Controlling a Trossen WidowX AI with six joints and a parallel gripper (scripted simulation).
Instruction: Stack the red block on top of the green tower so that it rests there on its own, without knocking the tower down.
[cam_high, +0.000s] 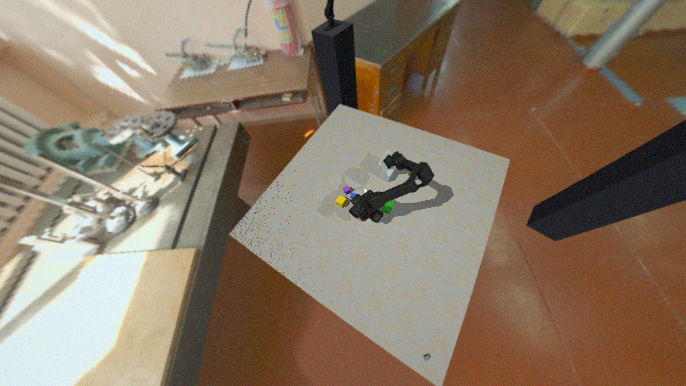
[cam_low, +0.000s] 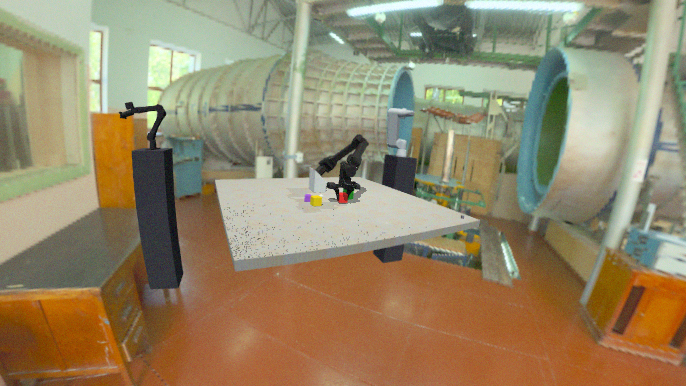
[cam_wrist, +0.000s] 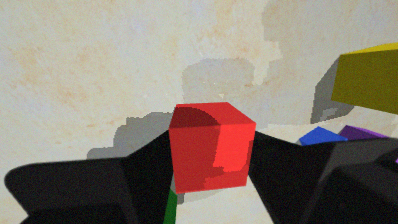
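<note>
Now: gripper tip 140 mm to the left of the blue block and 40 mm past it. From my gripper tip the other things lie so: small white piece (120 mm behind, 100 mm to the right, 10 mm below); then yellow block (170 mm to the right, 30 mm ahead, 10 mm above); then red block (20 mm above).
</note>
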